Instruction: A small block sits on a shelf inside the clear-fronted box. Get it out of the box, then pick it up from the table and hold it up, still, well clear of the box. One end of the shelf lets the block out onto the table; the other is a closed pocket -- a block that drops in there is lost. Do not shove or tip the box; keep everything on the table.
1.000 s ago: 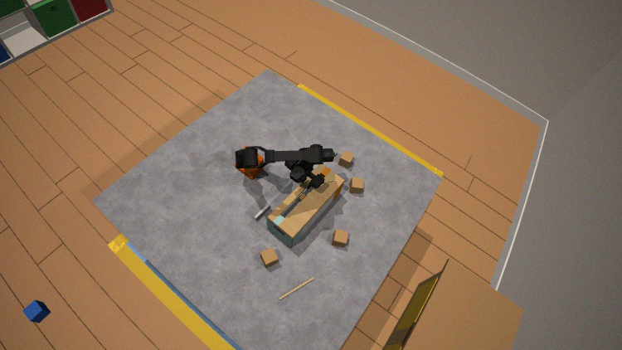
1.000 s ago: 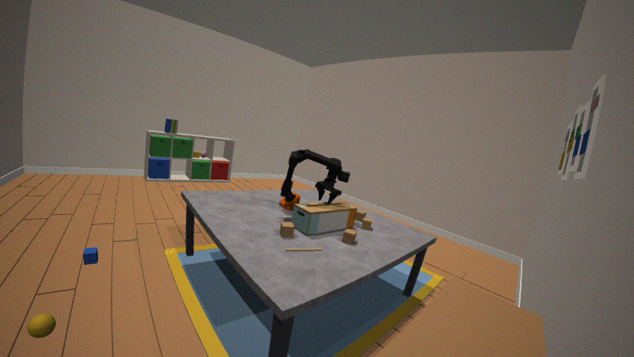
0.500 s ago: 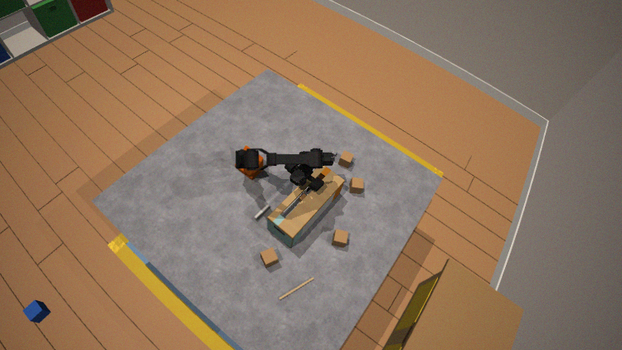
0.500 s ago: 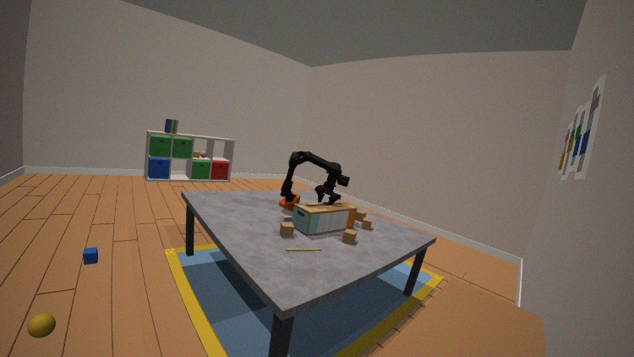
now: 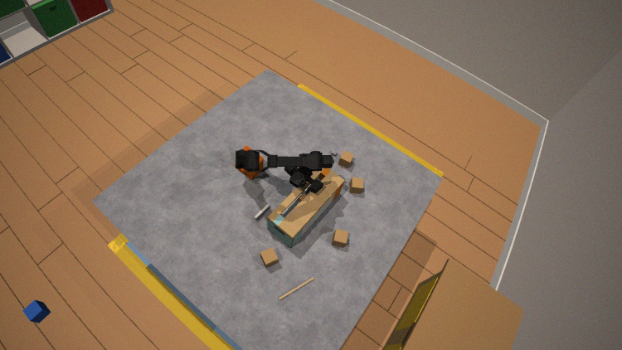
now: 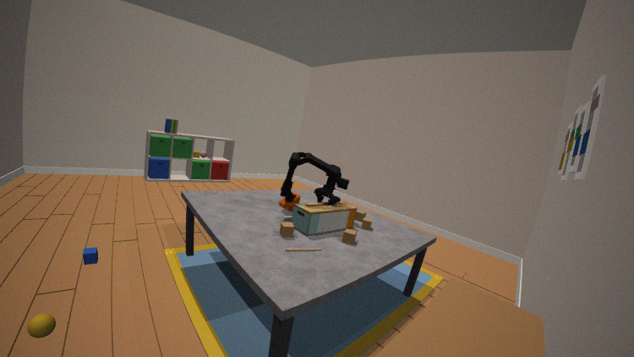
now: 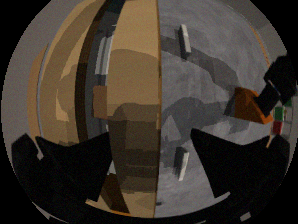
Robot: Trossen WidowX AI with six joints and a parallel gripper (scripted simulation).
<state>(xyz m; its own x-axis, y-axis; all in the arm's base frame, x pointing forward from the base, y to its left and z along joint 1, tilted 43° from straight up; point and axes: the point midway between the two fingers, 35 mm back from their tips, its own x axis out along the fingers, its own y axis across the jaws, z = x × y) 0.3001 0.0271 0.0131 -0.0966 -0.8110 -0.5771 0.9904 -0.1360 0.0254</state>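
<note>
Right now my gripper tip is 50 mm short of the tan block and 40 mm to the left of it. Round my gripper tip: thin wooden stick 240 mm ahead, 380 mm to the right, 80 mm below; then tiny grey piece 10 mm ahead, 340 mm to the left, 80 mm below; then long box 30 mm ahead, 40 mm to the right, 20 mm below.
</note>
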